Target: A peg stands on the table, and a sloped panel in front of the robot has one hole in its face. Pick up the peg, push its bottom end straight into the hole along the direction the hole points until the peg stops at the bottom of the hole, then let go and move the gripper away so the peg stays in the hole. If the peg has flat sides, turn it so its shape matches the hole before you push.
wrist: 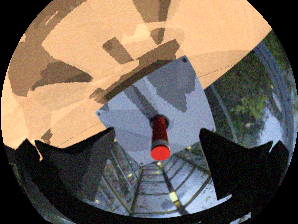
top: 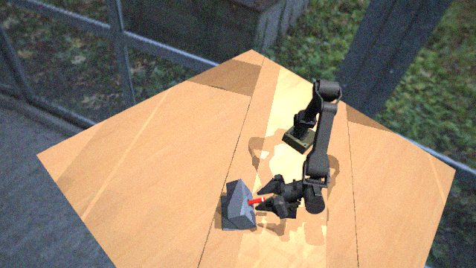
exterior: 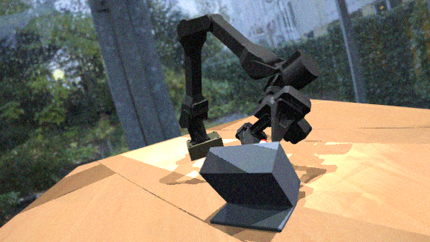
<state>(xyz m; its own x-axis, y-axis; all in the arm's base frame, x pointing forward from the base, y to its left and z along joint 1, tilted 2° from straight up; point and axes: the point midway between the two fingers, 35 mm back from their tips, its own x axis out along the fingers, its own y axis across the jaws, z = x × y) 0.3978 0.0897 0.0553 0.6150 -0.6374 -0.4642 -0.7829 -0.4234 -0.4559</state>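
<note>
Right now my gripper tip is right at the red peg. The rest, counted from my gripper tip: grey sloped panel block (30 mm ahead, 30 mm to the right, 20 mm below).
</note>
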